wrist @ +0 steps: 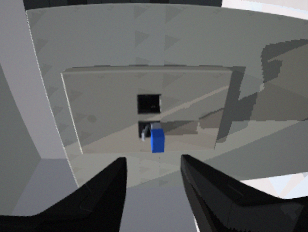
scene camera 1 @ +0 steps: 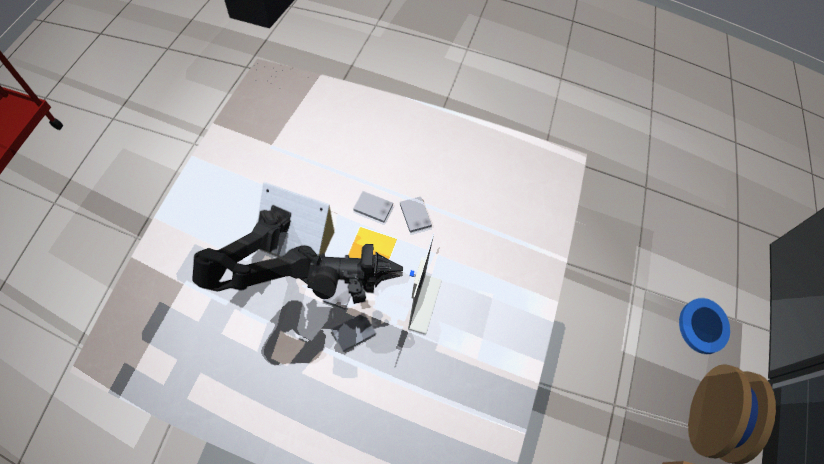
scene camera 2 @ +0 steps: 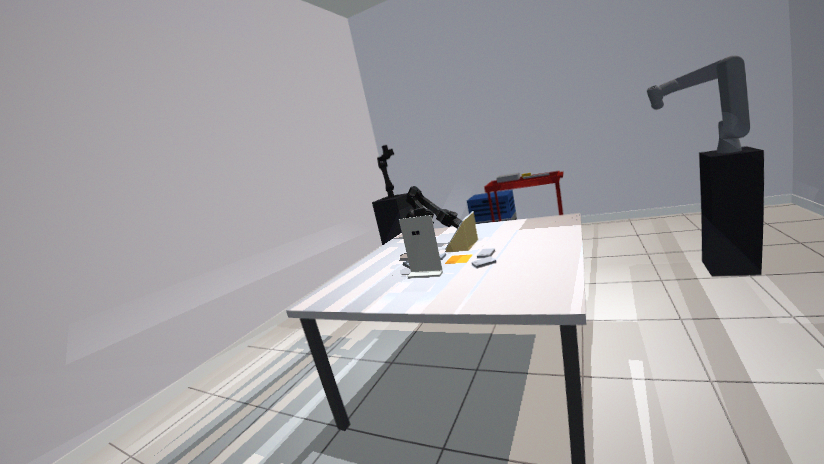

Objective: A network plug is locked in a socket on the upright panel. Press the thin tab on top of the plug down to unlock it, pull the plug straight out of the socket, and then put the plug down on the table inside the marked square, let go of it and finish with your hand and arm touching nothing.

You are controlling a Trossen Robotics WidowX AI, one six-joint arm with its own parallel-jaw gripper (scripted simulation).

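Observation:
Gripper (scene camera 1: 403,271), (wrist: 153,163). Grey block (scene camera 1: 349,334). Grey block (scene camera 1: 414,211). Grey block (scene camera 1: 367,204).

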